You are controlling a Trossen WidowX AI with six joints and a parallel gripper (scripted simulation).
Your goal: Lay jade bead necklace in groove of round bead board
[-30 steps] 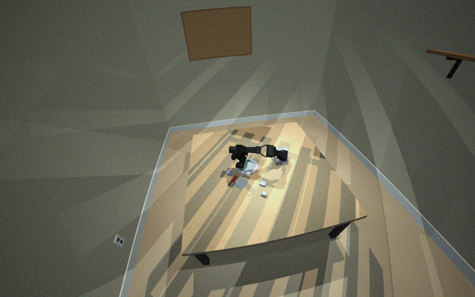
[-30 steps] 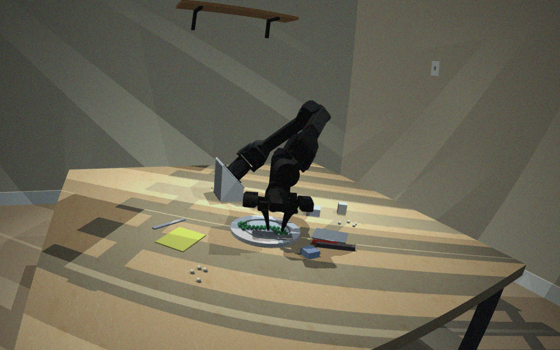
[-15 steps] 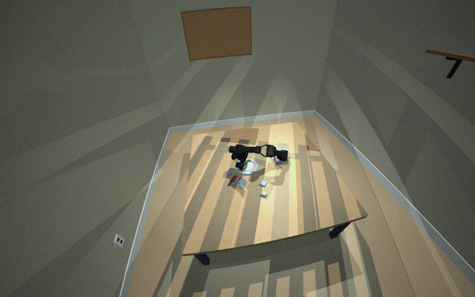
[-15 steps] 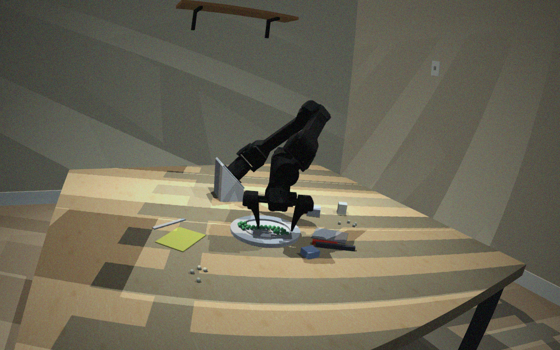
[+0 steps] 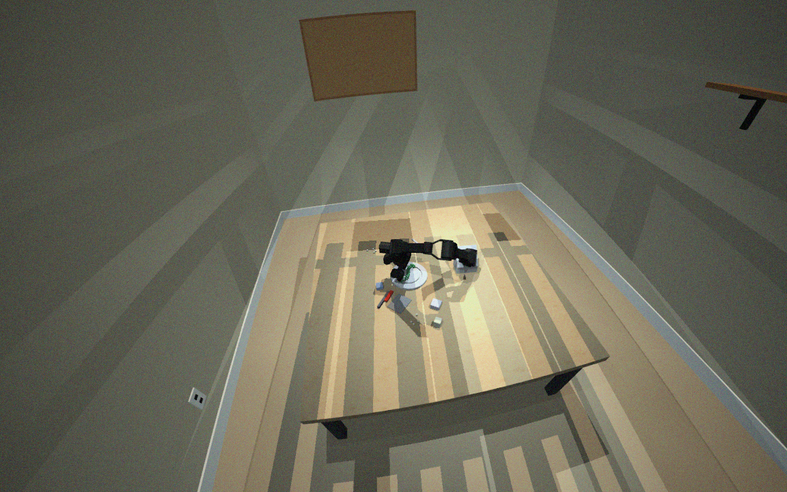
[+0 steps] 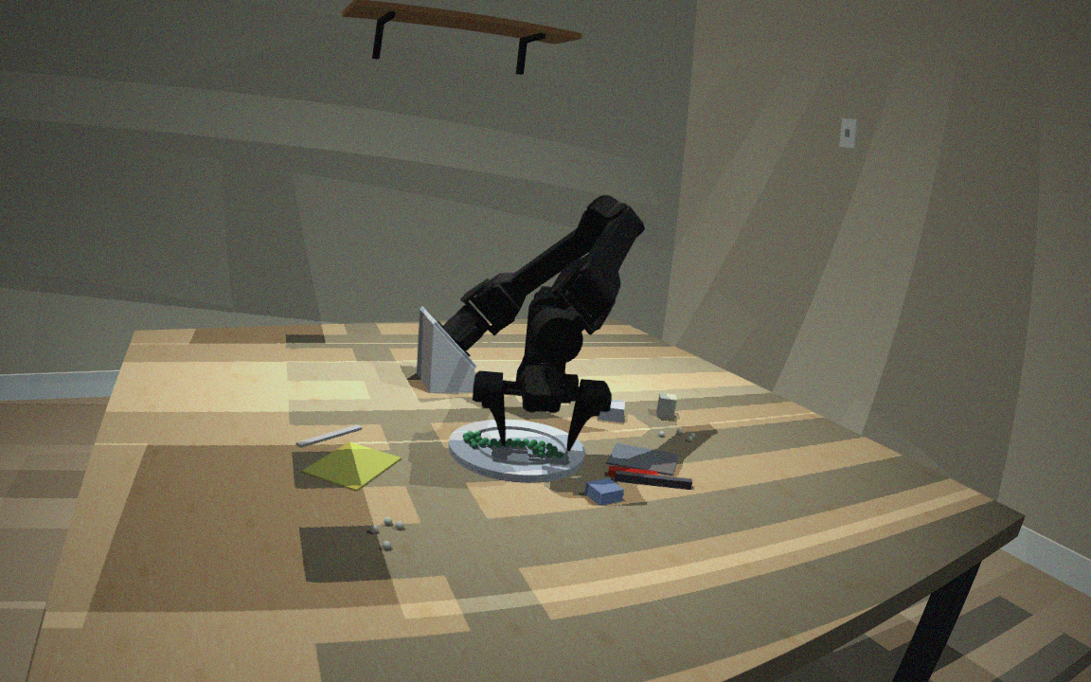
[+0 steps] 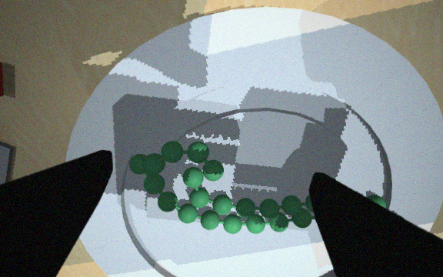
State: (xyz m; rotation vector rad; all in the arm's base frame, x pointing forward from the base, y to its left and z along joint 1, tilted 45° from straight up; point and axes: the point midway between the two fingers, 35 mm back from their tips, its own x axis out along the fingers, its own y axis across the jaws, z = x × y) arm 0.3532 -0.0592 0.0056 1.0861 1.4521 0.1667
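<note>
Now: the round grey bead board 40 mm behind my gripper tip, 10 mm to the right of it and 10 mm below it. Also, from my gripper tip: grey plate 60 mm ahead, 160 mm to the left, 20 mm below; then blue block 130 mm ahead, 30 mm to the left, 10 mm below; then red and black pen 110 mm ahead, 110 mm to the left, 20 mm below.
</note>
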